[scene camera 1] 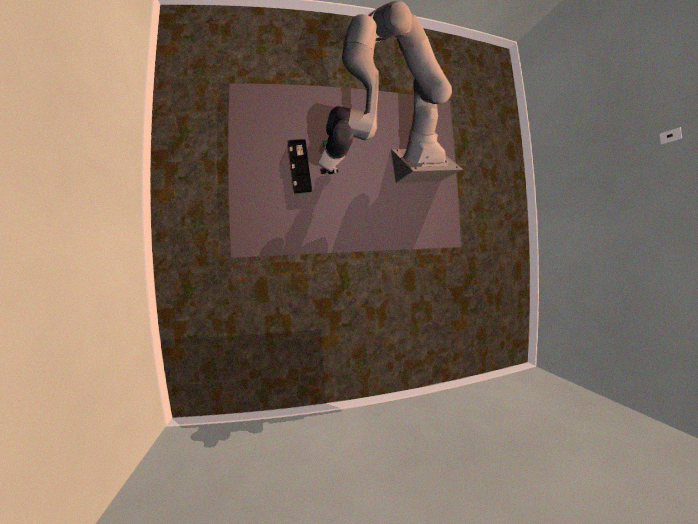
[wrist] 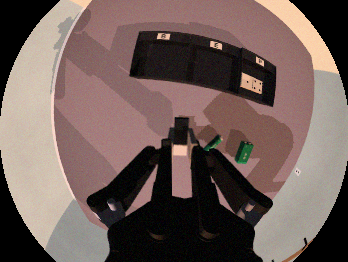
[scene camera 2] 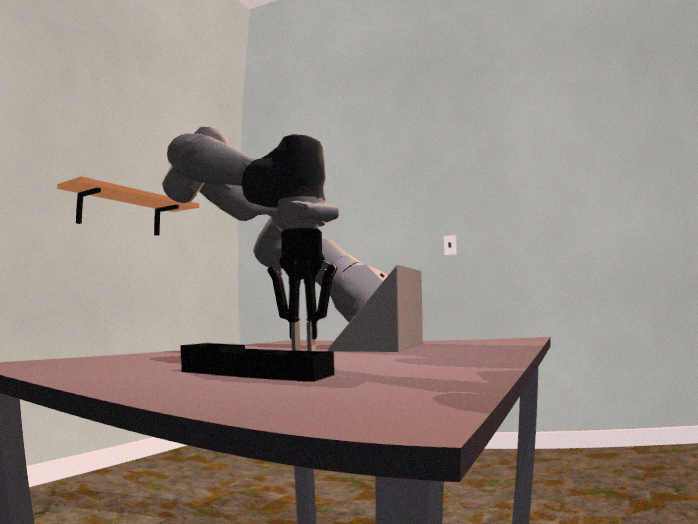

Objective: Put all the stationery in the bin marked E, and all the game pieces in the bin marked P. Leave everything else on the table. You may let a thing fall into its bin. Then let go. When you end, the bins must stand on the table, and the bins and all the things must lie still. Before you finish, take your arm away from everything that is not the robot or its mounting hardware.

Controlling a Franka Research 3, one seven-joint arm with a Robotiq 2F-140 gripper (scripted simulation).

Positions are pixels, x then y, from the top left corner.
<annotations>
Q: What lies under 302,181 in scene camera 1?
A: A long black bin.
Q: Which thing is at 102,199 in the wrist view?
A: My gripper.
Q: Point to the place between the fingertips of my gripper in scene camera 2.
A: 304,357
</annotations>
